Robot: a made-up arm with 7 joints.
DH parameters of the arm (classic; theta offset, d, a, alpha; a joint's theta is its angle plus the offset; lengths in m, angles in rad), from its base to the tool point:
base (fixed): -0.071 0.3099 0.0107 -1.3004
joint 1: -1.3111 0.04 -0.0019 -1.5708
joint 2: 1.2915 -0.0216 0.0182 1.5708
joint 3: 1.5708 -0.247 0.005 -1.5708
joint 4: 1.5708 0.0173 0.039 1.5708
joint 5: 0 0.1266 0.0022 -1.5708
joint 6: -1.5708 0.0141 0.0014 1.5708
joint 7: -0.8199 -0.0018 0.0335 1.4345
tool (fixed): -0.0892 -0.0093 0 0
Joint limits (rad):
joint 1: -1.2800..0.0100
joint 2: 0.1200..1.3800
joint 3: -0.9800..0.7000
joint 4: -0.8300..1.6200
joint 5: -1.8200..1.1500
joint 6: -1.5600..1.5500
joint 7: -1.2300..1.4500
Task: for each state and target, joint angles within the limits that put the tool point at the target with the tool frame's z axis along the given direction. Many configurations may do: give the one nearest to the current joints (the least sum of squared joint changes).
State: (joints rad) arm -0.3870 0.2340 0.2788 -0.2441 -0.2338 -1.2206 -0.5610
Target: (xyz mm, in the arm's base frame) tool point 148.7 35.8 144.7 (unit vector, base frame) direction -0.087 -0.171 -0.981
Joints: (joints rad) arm -0.3881 0.1435 0.0153 -0.6133 -0.2219 -0.9285 -0.5932
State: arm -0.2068 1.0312 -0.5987 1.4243 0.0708 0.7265 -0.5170
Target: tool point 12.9 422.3 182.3 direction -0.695 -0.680 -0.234
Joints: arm -0.1767 1.2311 -0.9281 1.2579 0.4874 0.6317 -0.0622
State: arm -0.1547 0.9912 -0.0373 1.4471 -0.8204 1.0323 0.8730
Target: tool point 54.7 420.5 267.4 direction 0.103 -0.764 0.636
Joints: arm -0.0321 1.3800 0.7000 0.7639 -1.5196 0.5995 0.2060
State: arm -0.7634 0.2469 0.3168 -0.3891 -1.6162 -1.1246 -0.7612
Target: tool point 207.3 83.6 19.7 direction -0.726 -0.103 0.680
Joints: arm -0.5259 0.1669 0.0841 0.4739 -1.8200 -0.3348 -0.2113
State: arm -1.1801 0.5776 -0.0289 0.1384 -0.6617 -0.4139 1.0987
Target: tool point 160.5 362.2 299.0 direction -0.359 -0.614 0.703
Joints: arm -0.7911 1.0855 0.7000 0.1405 -1.1282 -0.9803 1.4494
